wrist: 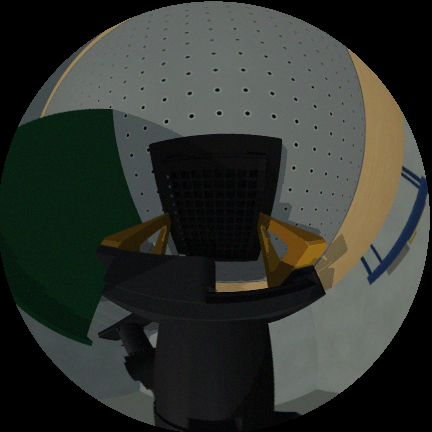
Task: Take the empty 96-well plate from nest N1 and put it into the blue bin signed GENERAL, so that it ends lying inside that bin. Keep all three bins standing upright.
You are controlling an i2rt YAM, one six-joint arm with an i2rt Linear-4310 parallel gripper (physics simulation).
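Places are measured from the arm's base along level axes (x back, y left, z down), in centimetres.
Pixels of known places: gripper, fingertip midpoint: (213, 217); arm's base, link origin: (127, 324).
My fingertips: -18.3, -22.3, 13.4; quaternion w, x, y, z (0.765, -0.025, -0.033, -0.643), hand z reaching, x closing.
Note:
Ahead of a thing's pixels: the offset from my fingertips to its middle, as dx, dy, dz. "*": to the spot under its first point.
The dark 96-well plate {+0.1, -0.3, -0.3} (215, 200) lies in the black nest {+0.1, -0.3, +0.8} (216, 145) in the middle of the wrist view, its grid of wells facing up at me. The nest sits on the grey perforated board. My gripper (213, 217) is open, with its two orange fingers apart. In the view, the fingertips show at the left and right sides of the lower half of the plate and nest. Nothing is held between them. The plate's near end is close to the dark gripper body in the view. The nest's label does not show, and no GENERAL sign can be read.
The grey perforated board (305, 67) has a wooden border (382, 150) at the right. A large dark green surface {* -8.8, +10.1, -7.0} (60, 190) fills the left side. A blue curved bar (414, 217) with thinner struts shows beyond the border at the far right; I cannot tell what it belongs to.

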